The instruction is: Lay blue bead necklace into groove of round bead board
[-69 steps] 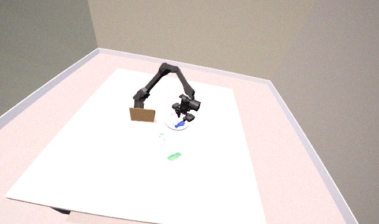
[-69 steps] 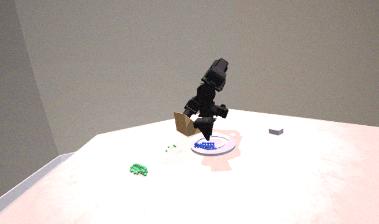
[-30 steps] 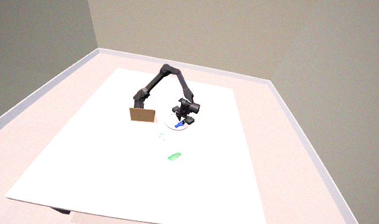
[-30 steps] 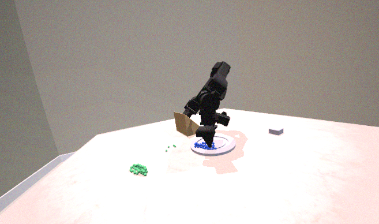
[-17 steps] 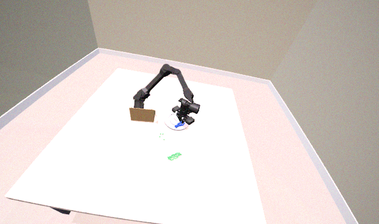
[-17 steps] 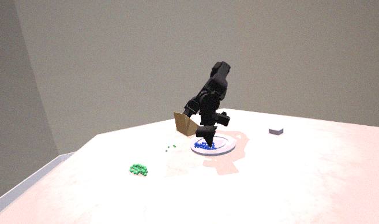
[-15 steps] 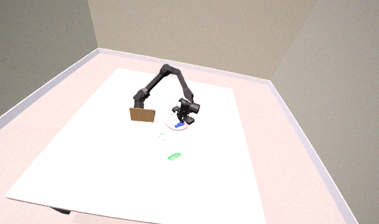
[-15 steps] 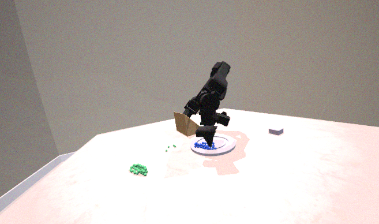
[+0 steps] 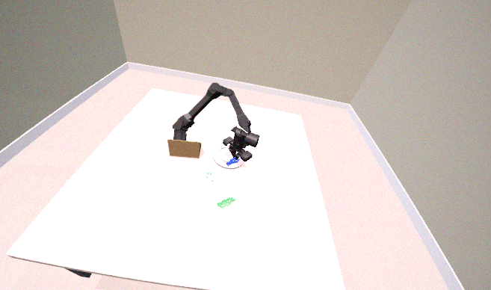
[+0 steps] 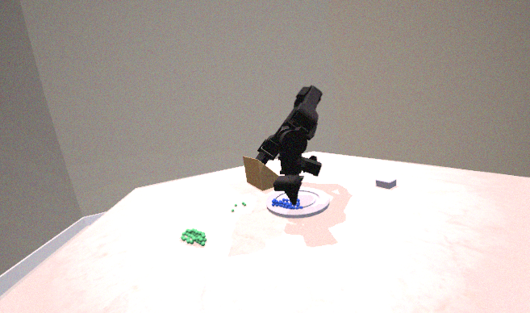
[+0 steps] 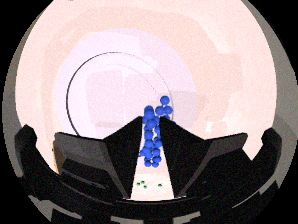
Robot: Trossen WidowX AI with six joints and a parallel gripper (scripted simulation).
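My gripper tip is now 4 cm past the round white bead board, 3 cm to the right of it and 1 cm above it. Also, from my gripper tip: small grey block 7 cm ahead, 33 cm to the left, 1 cm below.
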